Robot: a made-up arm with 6 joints.
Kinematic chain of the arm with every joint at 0, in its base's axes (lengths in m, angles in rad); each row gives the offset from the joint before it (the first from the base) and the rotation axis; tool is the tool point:
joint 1: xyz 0 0 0.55 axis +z
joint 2: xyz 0.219 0 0 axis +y
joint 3: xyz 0 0 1.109 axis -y
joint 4: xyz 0 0 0.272 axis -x
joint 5: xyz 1.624 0 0 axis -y
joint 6: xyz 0.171 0 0 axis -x
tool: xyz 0 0 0
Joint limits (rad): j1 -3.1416..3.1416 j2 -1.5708..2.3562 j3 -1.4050..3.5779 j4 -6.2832..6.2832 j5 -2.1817..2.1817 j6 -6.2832..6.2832
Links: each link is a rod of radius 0.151 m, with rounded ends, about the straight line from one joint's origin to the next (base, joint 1, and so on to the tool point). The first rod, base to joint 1, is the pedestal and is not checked.
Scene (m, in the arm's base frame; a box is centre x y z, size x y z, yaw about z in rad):
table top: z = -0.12
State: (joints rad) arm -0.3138 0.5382 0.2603 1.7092 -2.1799 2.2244
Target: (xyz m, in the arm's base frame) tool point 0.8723 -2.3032 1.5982
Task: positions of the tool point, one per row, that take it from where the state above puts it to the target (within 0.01 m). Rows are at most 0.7 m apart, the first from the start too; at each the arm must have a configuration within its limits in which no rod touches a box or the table.
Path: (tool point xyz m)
1: 1.8984 -1.4481 1.4424
2: 1.4517 -1.9475 1.5207
3: 0.8723 -2.3031 1.5983

